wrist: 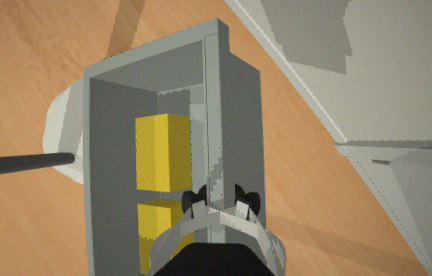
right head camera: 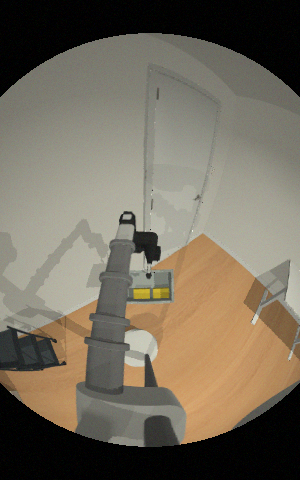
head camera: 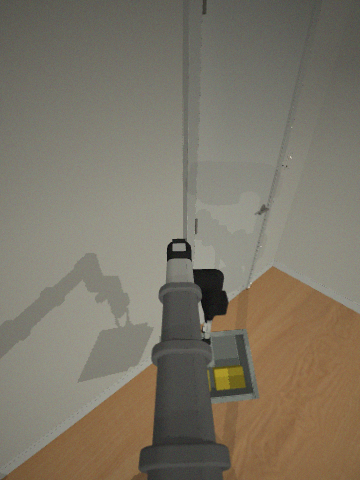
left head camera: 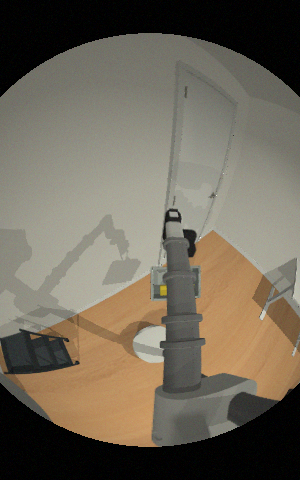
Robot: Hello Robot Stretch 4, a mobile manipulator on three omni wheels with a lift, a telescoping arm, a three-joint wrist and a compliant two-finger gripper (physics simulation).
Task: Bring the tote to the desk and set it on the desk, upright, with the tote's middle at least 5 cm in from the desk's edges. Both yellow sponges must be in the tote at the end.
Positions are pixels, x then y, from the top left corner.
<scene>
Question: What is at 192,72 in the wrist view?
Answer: A grey tote.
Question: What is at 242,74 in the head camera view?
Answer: A white door.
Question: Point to a grey tote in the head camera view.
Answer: At 231,347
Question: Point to a white door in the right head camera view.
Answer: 181,120
</scene>
